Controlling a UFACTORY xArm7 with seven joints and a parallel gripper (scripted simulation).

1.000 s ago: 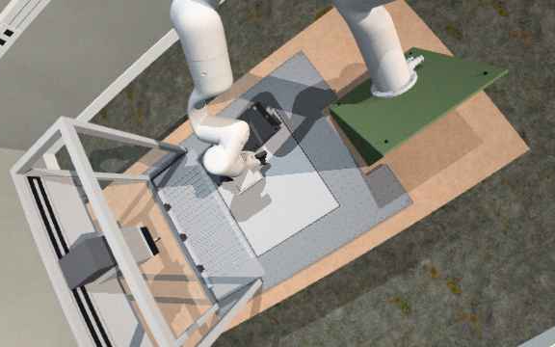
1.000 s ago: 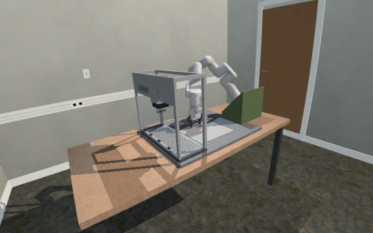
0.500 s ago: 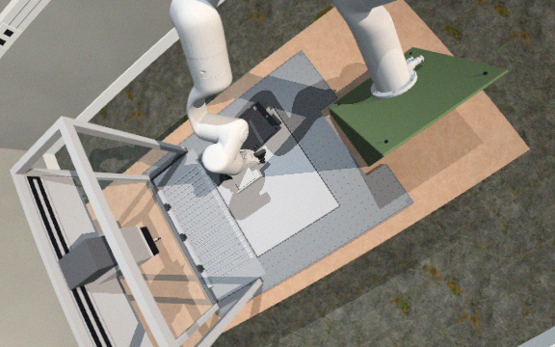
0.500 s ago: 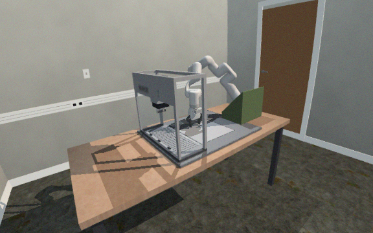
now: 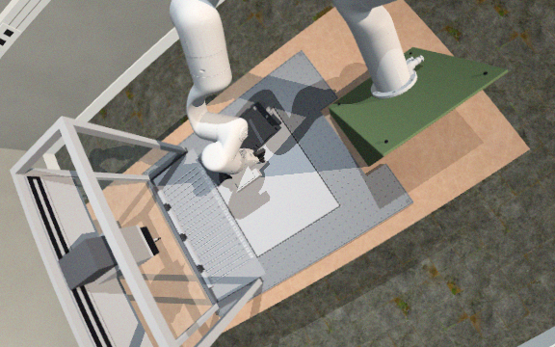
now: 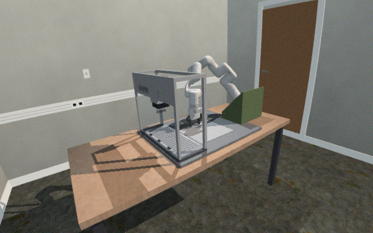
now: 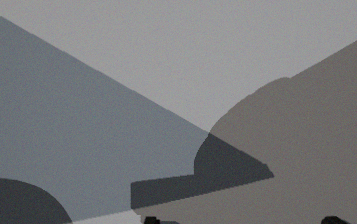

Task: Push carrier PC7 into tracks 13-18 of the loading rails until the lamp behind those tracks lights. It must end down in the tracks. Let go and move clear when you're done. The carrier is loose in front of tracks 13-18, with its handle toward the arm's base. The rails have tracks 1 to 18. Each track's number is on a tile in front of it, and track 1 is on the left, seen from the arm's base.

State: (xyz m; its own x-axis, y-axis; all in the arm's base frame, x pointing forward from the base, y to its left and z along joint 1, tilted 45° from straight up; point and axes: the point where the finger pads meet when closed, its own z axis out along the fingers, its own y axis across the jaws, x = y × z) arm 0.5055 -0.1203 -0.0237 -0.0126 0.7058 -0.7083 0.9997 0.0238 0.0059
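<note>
My hand is 100 mm to the left of the carrier PC7.
</note>
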